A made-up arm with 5 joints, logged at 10 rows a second.
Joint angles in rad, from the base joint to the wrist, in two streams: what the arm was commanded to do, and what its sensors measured. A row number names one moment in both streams.
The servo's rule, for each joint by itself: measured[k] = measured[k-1] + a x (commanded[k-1-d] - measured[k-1]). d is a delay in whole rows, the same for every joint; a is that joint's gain. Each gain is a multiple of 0.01, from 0.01 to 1. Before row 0 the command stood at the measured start. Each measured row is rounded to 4 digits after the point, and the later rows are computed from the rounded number. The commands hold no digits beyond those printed.
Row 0, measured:
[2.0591 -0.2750 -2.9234 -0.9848 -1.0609]
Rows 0 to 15, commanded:
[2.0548 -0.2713 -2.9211 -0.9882 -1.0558]
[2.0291 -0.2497 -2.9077 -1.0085 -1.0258]
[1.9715 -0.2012 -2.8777 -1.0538 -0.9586]
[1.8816 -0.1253 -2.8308 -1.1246 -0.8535]
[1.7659 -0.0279 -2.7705 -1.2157 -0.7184]
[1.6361 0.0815 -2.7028 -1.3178 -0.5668]
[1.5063 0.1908 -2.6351 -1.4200 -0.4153]
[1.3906 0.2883 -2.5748 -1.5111 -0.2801]
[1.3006 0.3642 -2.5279 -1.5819 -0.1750]
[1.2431 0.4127 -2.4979 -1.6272 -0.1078]
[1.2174 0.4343 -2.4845 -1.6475 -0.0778]
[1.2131 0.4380 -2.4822 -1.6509 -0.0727]
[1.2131 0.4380 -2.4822 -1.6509 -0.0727]
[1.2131 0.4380 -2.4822 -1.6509 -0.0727]
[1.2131 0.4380 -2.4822 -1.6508 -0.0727]
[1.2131 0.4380 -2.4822 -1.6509 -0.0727]
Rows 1 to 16, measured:
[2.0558 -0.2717 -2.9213 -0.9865 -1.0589]
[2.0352 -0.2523 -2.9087 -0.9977 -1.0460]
[1.9862 -0.2073 -2.8799 -1.0263 -1.0119]
[1.9057 -0.1351 -2.8342 -1.0764 -0.9501]
[1.7981 -0.0408 -2.7750 -1.1474 -0.8597]
[1.6734 0.0668 -2.7079 -1.2343 -0.7455]
[1.5447 0.1759 -2.6402 -1.3290 -0.6167]
[1.4260 0.2748 -2.5794 -1.4219 -0.4854]
[1.3294 0.3535 -2.5315 -1.5035 -0.3643]
[1.2629 0.4056 -2.5003 -1.5666 -0.2643]
[1.2279 0.4309 -2.4856 -1.6079 -0.1916]
[1.2165 0.4371 -2.4824 -1.6298 -0.1452]
[1.2139 0.4379 -2.4822 -1.6406 -0.1169]
[1.2133 0.4380 -2.4822 -1.6459 -0.0997]
[1.2131 0.4380 -2.4822 -1.6484 -0.0892]
[1.2131 0.4380 -2.4822 -1.6497 -0.0828]
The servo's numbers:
d 0
a 0.77 0.88 0.93 0.51 0.39

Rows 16 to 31, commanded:
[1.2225 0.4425 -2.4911 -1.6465 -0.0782]
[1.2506 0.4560 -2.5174 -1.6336 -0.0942]
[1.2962 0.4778 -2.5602 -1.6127 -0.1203]
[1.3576 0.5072 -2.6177 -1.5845 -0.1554]
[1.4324 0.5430 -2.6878 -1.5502 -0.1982]
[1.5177 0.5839 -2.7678 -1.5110 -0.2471]
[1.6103 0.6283 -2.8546 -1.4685 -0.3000]
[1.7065 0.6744 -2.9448 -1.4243 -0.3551]
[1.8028 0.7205 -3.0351 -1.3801 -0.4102]
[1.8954 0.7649 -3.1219 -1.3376 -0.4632]
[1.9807 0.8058 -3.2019 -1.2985 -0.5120]
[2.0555 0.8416 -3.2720 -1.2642 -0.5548]
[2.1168 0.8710 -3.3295 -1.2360 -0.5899]
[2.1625 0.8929 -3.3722 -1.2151 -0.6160]
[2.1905 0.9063 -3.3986 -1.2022 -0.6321]
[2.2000 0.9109 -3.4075 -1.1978 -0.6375]
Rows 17 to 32, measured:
[1.2203 0.4420 -2.4905 -1.6481 -0.0810]
[1.2436 0.4543 -2.5155 -1.6407 -0.0861]
[1.2841 0.4750 -2.5571 -1.6264 -0.0994]
[1.3407 0.5033 -2.6135 -1.6050 -0.1212]
[1.4113 0.5382 -2.6826 -1.5771 -0.1512]
[1.4932 0.5784 -2.7618 -1.5434 -0.1886]
[1.5834 0.6223 -2.8481 -1.5052 -0.2320]
[1.6782 0.6681 -2.9380 -1.4639 -0.2800]
[1.7741 0.7142 -3.0283 -1.4212 -0.3308]
[1.8675 0.7588 -3.1153 -1.3786 -0.3824]
[1.9547 0.8002 -3.1958 -1.3377 -0.4329]
[2.0323 0.8366 -3.2667 -1.3002 -0.4804]
[2.0974 0.8669 -3.3251 -1.2675 -0.5231]
[2.1475 0.8898 -3.3689 -1.2408 -0.5593]
[2.1806 0.9043 -3.3965 -1.2211 -0.5877]
[2.1955 0.9101 -3.4067 -1.2092 -0.6071]

